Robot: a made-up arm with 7 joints. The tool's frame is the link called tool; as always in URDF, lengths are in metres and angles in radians. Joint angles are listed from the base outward. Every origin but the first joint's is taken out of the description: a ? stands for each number. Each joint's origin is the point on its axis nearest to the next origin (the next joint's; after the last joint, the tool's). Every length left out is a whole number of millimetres.
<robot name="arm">
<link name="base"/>
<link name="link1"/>
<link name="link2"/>
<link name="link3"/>
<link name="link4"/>
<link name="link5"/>
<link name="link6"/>
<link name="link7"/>
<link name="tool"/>
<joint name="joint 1" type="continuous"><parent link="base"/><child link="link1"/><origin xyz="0.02 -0.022 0.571" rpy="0 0 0"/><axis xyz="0 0 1"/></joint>
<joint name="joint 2" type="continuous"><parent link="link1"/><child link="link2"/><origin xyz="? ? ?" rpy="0 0 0"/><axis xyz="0 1 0"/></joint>
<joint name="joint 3" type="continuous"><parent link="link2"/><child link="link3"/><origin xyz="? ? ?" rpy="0 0 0"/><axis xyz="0 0 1"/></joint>
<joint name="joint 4" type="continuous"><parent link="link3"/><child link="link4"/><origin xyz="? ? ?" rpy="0 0 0"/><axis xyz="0 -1 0"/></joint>
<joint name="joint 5" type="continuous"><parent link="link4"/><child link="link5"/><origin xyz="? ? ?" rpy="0 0 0"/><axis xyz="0 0 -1"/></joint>
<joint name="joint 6" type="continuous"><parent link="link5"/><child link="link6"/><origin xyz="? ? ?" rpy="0 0 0"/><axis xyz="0 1 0"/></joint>
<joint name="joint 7" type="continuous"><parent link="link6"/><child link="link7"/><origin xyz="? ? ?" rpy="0 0 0"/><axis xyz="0 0 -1"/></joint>
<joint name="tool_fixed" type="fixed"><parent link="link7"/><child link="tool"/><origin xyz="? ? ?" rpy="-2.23 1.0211 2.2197"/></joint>
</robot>
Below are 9 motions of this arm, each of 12 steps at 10 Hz.
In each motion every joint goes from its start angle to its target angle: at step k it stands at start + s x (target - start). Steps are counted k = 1, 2, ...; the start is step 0. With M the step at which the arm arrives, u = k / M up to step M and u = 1 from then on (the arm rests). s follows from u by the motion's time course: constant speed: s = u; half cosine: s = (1 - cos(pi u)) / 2; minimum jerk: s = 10 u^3 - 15 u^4 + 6 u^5.
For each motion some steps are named. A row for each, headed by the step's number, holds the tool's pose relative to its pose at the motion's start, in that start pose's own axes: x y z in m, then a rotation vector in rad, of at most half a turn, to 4 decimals.
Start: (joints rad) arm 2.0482 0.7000 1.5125 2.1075 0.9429 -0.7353 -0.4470
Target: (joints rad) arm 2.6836 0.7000 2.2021 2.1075 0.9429 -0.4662 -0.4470
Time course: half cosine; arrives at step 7
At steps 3, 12:
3: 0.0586 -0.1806 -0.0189 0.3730 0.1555 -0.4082
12: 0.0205 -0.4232 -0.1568 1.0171 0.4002 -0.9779

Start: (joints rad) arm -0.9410 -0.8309 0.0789 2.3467 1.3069 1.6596 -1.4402
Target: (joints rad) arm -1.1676 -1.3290 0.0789 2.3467 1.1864 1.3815 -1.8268
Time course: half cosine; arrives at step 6
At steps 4, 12:
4: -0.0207 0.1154 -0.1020 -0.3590 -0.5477 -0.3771
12: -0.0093 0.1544 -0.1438 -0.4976 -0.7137 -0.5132

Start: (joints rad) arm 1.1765 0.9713 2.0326 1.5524 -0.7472 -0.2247 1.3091
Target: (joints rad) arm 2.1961 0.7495 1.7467 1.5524 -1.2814 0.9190 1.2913
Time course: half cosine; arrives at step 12
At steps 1, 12:
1: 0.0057 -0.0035 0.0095 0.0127 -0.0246 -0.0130
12: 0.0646 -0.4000 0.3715 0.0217 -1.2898 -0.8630

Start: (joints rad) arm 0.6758 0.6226 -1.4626 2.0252 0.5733 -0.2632 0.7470
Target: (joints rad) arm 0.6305 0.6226 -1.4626 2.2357 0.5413 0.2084 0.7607
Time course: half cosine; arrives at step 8
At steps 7, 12:
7: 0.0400 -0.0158 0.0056 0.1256 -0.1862 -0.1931
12: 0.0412 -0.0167 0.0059 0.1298 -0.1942 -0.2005

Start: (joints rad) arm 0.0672 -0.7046 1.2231 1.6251 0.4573 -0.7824 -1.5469
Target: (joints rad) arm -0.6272 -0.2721 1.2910 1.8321 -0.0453 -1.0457 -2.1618
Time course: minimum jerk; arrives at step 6
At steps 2, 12:
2: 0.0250 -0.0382 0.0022 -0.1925 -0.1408 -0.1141
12: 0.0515 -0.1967 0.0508 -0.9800 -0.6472 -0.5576

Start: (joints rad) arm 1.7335 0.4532 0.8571 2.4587 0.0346 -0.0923 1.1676
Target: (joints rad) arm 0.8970 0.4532 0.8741 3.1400 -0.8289 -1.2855 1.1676
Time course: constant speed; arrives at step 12
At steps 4, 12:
4: -0.0794 -0.0560 -0.2095 -0.7675 0.3816 -0.0266
12: -0.2345 -0.3280 -0.2140 -2.2377 0.6854 -0.7388

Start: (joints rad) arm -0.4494 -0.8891 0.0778 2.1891 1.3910 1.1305 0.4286
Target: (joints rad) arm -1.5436 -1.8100 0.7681 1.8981 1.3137 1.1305 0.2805
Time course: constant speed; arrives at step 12
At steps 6, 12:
6: 0.2090 -0.1184 0.1674 -0.2093 -0.6418 -0.1862
12: 0.1773 -0.1489 0.5675 -0.1297 -1.4693 -0.3601

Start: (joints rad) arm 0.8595 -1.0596 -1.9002 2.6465 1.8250 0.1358 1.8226
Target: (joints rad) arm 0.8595 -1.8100 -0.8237 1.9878 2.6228 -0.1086 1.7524
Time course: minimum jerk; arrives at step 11
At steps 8, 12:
8: -0.1575 0.2026 -0.0325 1.2487 1.0945 0.7727
12: -0.1724 0.1865 0.0125 1.4242 1.1735 0.9224

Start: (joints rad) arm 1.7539 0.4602 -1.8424 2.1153 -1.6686 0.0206 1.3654
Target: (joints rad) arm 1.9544 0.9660 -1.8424 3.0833 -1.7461 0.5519 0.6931
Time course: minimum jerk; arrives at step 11
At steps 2, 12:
2: -0.0119 0.0171 -0.0114 -0.0527 -0.0308 0.0391
12: -0.4695 0.1293 -0.2882 -0.5125 -0.6783 1.0263

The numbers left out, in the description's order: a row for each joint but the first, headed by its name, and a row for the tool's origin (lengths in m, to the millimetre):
joint 2: -0.005 -0.003 0
joint 3: 0.006 0 0.154
joint 4: 0.065 0.001 0
joint 5: 0.082 0 -0.238
joint 6: -0.009 -0.017 0
joint 7: 0.124 0 -0.159
tool: 0.019 -0.003 0

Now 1 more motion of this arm.
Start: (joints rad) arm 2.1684 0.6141 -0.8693 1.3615 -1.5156 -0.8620 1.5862
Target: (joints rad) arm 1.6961 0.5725 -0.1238 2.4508 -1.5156 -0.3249 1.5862
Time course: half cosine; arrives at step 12
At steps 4, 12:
4: -0.0135 0.0513 -0.0460 -0.1817 -0.0423 0.1403
12: -0.2039 0.1335 -0.2345 -0.5684 -0.0742 0.8746

